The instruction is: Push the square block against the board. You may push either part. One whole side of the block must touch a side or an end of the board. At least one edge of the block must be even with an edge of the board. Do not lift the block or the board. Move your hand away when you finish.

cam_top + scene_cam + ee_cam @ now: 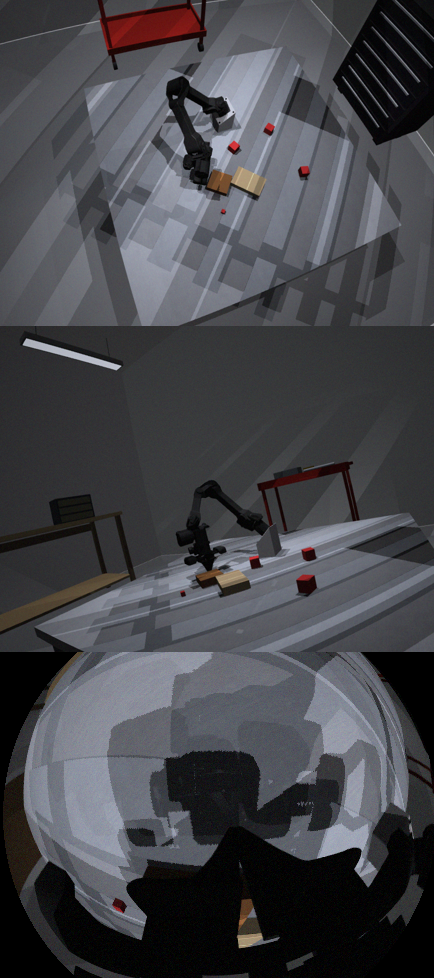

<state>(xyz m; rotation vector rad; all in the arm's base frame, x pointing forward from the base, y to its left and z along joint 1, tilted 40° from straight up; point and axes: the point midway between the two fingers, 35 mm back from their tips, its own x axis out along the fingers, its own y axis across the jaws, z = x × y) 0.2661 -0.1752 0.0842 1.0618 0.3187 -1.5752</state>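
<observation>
Right now the square block is 8 cm ahead of my gripper tip, 6 cm to the left of it and 1 cm above it. From my gripper tip the other things lie so: tiny red cube (21 cm ahead, 3 cm to the left); tan board (11 cm ahead, 19 cm to the left, 1 cm above).
</observation>
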